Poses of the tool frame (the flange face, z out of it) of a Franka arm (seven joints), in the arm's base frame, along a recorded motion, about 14 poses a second.
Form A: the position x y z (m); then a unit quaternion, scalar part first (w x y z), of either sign.
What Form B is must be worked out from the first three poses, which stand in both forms.
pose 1, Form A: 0.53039 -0.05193 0.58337 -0.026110 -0.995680 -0.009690 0.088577
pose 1, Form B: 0.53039 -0.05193 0.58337 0.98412 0.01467 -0.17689 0.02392 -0.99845 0.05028
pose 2, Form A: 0.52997 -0.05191 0.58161 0.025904 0.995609 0.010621 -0.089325
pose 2, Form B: 0.52997 -0.05191 0.58161 0.98382 0.01652 -0.17842 0.02578 -0.99843 0.04968
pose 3, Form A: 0.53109 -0.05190 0.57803 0.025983 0.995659 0.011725 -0.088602
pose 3, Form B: 0.53109 -0.05190 0.57803 0.98402 0.01874 -0.17704 0.02795 -0.99837 0.04966
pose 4, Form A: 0.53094 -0.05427 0.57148 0.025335 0.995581 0.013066 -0.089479
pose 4, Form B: 0.53094 -0.05427 0.57148 0.98365 0.02148 -0.17883 0.03055 -0.99837 0.04811
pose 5, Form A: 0.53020 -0.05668 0.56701 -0.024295 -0.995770 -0.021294 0.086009
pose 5, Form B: 0.53020 -0.05668 0.56701 0.98430 0.03823 -0.17233 0.04659 -0.99791 0.04472
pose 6, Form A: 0.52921 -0.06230 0.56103 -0.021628 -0.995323 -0.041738 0.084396
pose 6, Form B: 0.52921 -0.06230 0.56103 0.98227 0.07943 -0.16981 0.08674 -0.99558 0.03601
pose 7, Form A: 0.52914 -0.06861 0.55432 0.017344 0.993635 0.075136 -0.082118
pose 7, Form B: 0.52914 -0.06861 0.55432 0.97522 0.14647 -0.16580 0.15216 -0.98811 0.02213
